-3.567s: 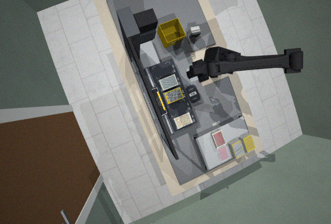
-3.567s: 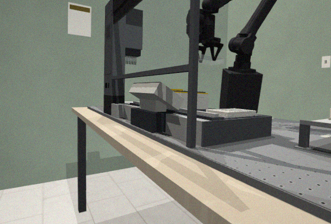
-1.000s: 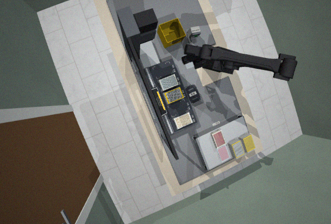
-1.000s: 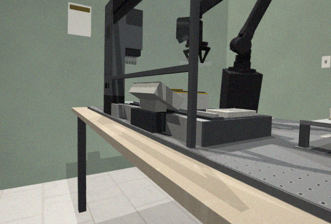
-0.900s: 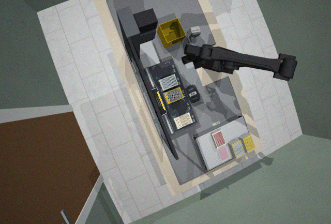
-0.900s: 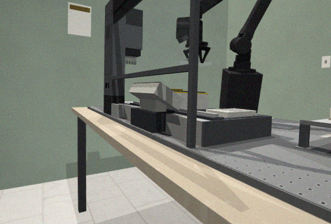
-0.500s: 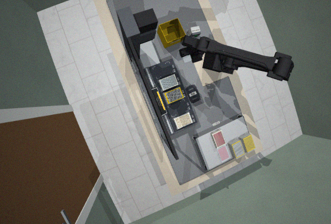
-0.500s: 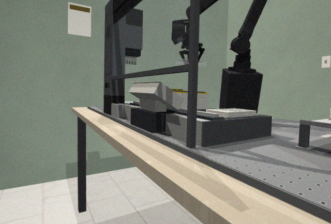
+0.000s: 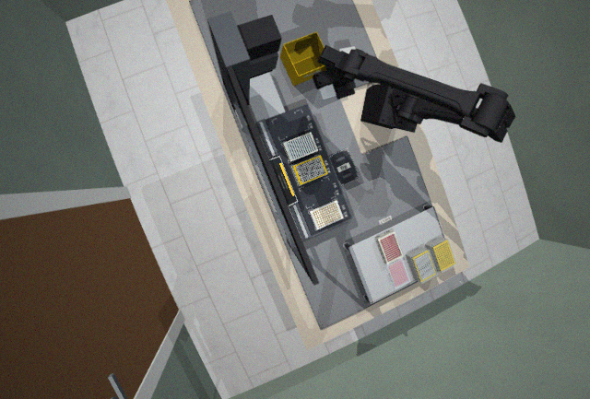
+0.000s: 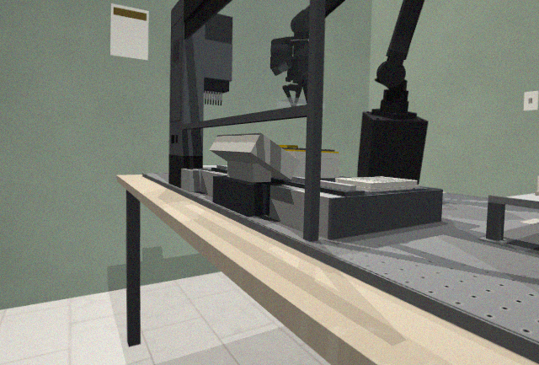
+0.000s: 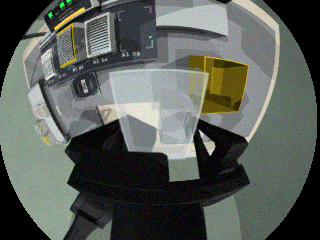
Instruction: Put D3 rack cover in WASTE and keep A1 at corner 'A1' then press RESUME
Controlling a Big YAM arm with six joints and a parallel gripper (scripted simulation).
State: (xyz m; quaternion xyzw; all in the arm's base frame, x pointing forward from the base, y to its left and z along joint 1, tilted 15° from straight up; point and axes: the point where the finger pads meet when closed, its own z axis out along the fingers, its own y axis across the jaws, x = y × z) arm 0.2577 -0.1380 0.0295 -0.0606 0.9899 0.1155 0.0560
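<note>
Now: the clear cover right at my hand. The rest, counted from my hand: resume box 15 cm behind, 15 cm to the right, 20 cm below; then yellow-framed tip rack 12 cm ahead, 28 cm to the left, 16 cm below; then yellow waste bin 4 cm ahead, 18 cm to the right, 22 cm below.
</note>
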